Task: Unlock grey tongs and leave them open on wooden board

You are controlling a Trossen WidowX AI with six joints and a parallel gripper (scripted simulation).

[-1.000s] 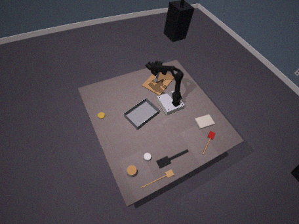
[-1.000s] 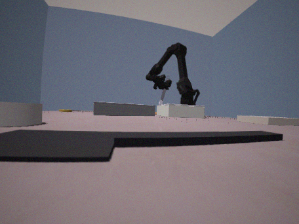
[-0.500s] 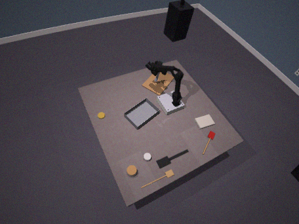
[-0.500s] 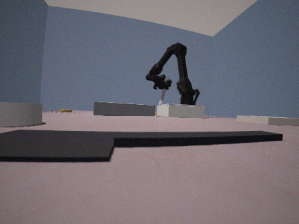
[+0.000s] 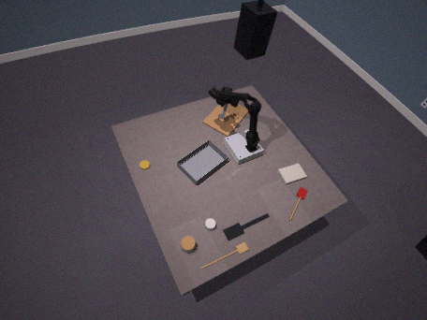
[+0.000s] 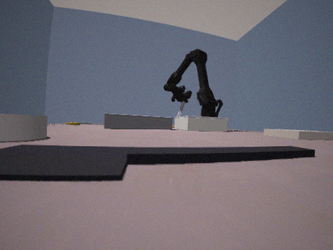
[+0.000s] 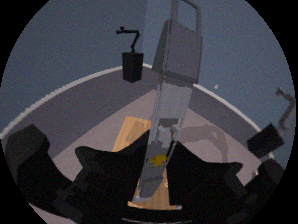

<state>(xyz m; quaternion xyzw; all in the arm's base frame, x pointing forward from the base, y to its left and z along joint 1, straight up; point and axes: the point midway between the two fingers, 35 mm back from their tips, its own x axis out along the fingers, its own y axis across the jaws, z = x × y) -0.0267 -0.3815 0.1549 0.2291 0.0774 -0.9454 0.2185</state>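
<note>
Right now the yellow lock piece is 30 mm ahead of my gripper tip, 20 mm to the left of it and 10 mm above it. Round my gripper tip: roasting tin (410 mm ahead, 320 mm to the left, 180 mm below); wooden board (200 mm below); red spatula (20 mm behind, 880 mm to the left, 200 mm below).
</note>
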